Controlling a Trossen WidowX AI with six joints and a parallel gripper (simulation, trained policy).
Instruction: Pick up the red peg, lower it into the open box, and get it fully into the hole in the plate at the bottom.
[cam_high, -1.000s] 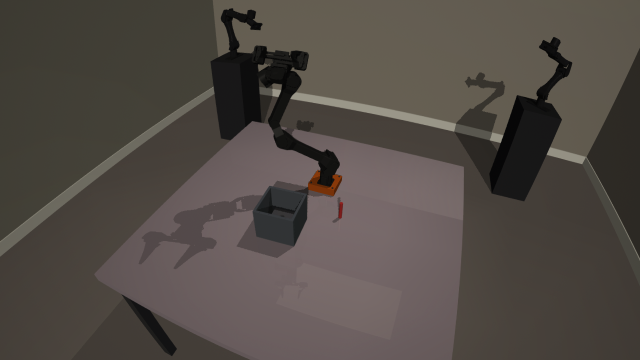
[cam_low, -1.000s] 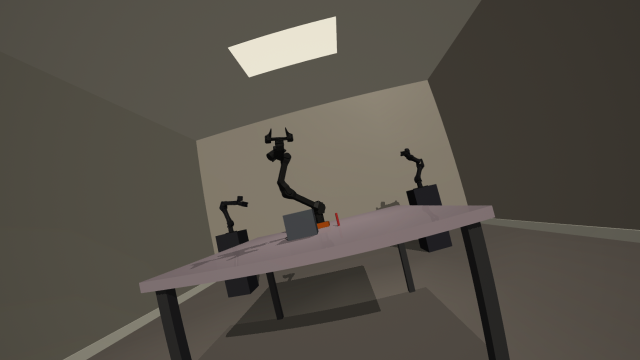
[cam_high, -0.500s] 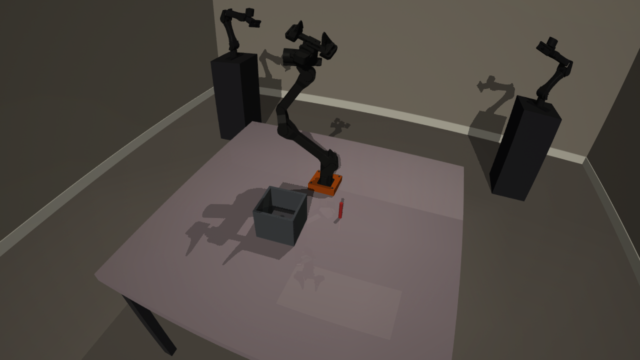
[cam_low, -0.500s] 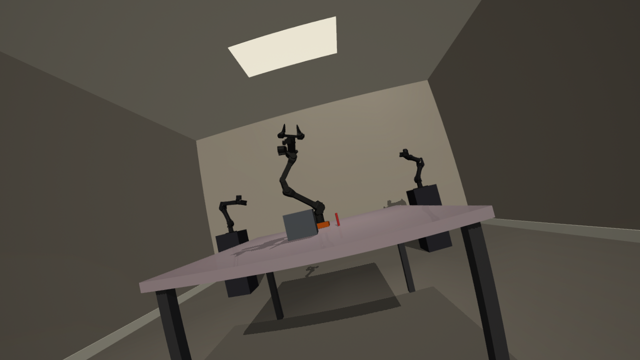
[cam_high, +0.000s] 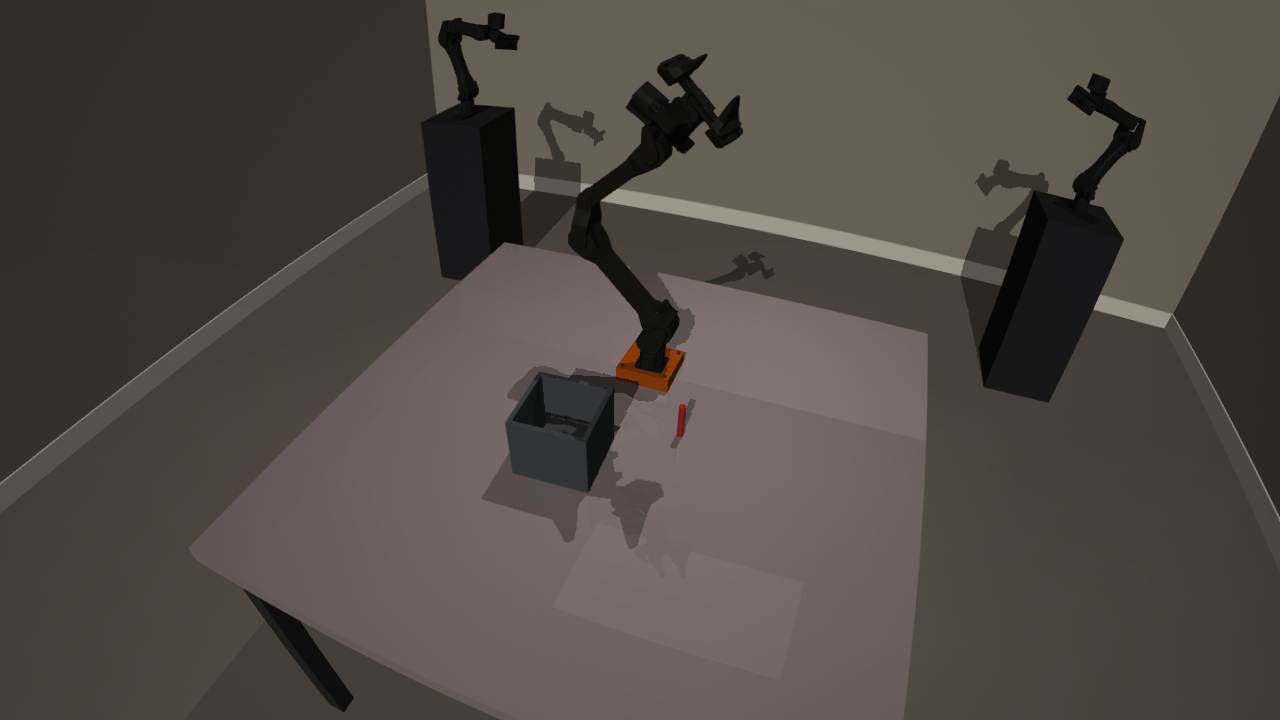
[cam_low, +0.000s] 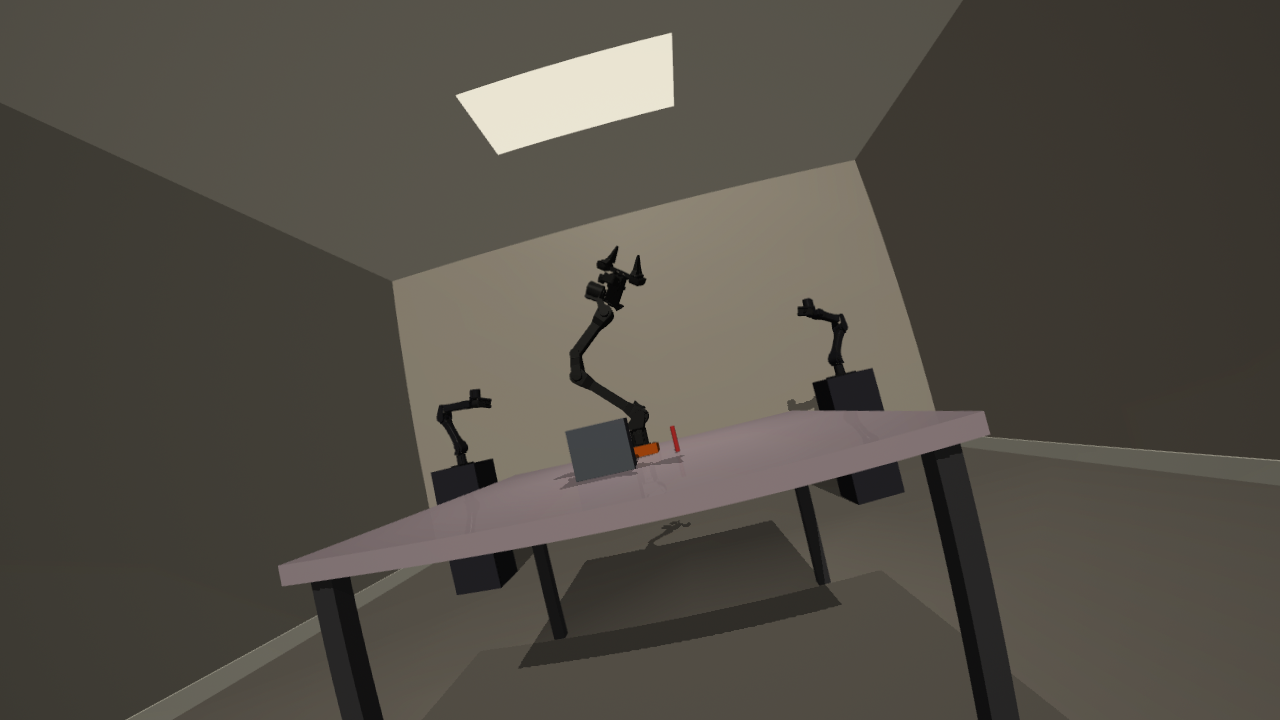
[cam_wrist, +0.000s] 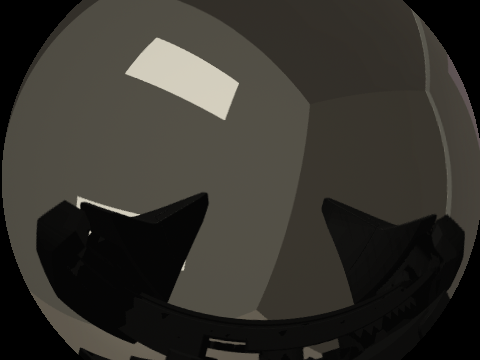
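Right now the red peg is 120 mm ahead of my gripper tip, 10 mm to the left of it and 680 mm below it. The rest, counted from my gripper tip: grey plate (260 mm ahead, 200 mm to the right, 670 mm below).
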